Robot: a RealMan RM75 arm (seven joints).
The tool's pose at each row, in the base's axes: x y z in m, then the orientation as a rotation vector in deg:
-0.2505 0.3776 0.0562 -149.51 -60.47 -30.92
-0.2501 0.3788 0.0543 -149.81 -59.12 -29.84
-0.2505 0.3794 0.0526 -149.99 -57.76 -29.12
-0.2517 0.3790 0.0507 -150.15 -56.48 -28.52
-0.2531 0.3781 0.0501 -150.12 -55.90 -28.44
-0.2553 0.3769 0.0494 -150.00 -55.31 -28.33
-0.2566 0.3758 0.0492 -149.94 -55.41 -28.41
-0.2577 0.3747 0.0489 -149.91 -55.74 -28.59
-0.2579 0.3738 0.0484 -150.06 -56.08 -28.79
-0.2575 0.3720 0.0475 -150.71 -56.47 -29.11
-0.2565 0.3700 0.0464 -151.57 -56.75 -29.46
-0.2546 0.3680 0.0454 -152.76 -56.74 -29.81
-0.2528 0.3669 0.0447 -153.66 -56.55 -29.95
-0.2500 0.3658 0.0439 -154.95 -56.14 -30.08
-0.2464 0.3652 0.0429 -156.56 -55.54 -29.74
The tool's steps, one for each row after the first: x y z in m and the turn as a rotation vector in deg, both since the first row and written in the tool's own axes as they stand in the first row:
0.0002 -0.0003 0.0023 0.41 -0.45 1.09
-0.0005 -0.0009 0.0039 0.78 -0.64 2.14
-0.0023 -0.0012 0.0052 1.08 -0.78 3.11
-0.0041 -0.0015 0.0050 1.23 -0.69 3.52
-0.0066 -0.0022 0.0047 1.46 -0.58 3.93
-0.0082 -0.0023 0.0041 1.47 -0.53 3.85
-0.0097 -0.0023 0.0037 1.37 -0.48 3.60
-0.0106 -0.0017 0.0038 1.11 -0.51 3.35
-0.0118 -0.0001 0.0040 0.37 -0.69 3.09
-0.0129 0.0021 0.0044 -0.55 -0.92 2.92
-0.0133 0.0050 0.0050 -1.70 -1.23 2.98
-0.0130 0.0071 0.0056 -2.50 -1.51 3.16
-0.0122 0.0099 0.0066 -3.59 -1.91 3.52
-0.0106 0.0130 0.0081 -4.74 -2.67 4.08

